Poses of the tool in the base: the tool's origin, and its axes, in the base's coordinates. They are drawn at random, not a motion.
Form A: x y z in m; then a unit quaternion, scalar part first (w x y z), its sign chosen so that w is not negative.
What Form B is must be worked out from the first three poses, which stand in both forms.
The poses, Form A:
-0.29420, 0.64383, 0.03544, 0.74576, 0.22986, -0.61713, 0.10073
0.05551, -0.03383, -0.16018, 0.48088, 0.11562, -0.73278, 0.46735
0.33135, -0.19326, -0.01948, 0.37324, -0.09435, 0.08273, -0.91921
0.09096, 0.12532, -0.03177, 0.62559, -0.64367, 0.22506, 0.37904
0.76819, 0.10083, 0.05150, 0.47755, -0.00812, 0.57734, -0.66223
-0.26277, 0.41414, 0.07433, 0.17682, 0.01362, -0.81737, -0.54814
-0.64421, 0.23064, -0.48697, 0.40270, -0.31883, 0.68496, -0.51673
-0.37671, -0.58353, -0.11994, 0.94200, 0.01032, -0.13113, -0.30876
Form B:
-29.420, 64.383, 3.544, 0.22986, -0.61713, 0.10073, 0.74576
5.551, -3.383, -16.018, 0.11562, -0.73278, 0.46735, 0.48088
33.135, -19.326, -1.948, -0.09435, 0.08273, -0.91921, 0.37324
9.096, 12.532, -3.177, -0.64367, 0.22506, 0.37904, 0.62559
76.819, 10.083, 5.150, -0.00812, 0.57734, -0.66223, 0.47755
-26.277, 41.414, 7.433, 0.01362, -0.81737, -0.54814, 0.17682
-64.421, 23.064, -48.697, -0.31883, 0.68496, -0.51673, 0.40270
-37.671, -58.353, -11.994, 0.01032, -0.13113, -0.30876, 0.94200

